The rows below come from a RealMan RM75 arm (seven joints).
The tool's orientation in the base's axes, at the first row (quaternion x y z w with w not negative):
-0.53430, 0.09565, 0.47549, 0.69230
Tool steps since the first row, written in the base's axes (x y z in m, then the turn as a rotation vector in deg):
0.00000, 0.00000, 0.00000, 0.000, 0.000, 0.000
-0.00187, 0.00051, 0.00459, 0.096, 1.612, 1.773
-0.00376, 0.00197, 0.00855, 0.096, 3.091, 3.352
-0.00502, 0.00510, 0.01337, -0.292, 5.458, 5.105
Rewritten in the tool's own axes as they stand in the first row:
0.00000, 0.00000, 0.00000, 0.000, 0.000, 0.000
-0.00365, -0.00157, 0.00301, -0.188, -1.261, 2.031
-0.00637, -0.00273, 0.00656, -0.377, -2.319, 3.909
-0.00839, -0.00497, 0.01161, -0.389, -3.216, 6.741

